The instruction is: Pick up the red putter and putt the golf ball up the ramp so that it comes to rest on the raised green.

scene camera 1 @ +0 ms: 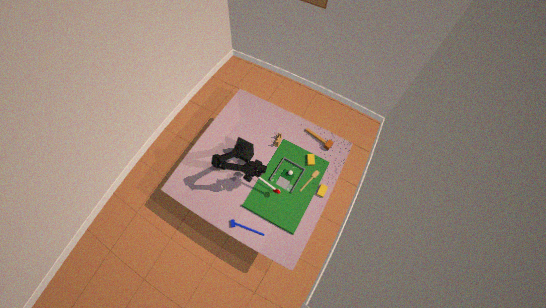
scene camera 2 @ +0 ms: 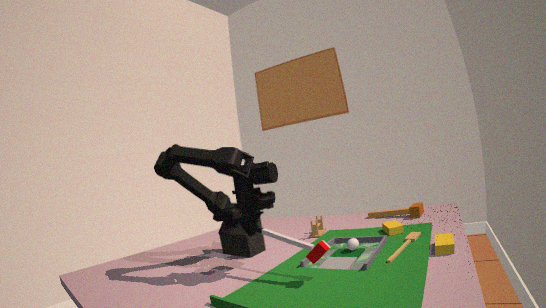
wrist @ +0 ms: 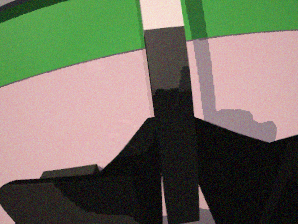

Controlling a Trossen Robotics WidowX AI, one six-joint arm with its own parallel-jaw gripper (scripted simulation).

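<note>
The gripper (scene camera 2: 252, 235) is visible, and the wrist view (wrist: 165, 122) has it too. The scene includes a raised green (scene camera 2: 343, 258) as well as a green mat (scene camera 2: 407, 273), and the mat also appears in the wrist view (wrist: 42, 42) and in scene camera 1 (scene camera 1: 286, 209).
</note>
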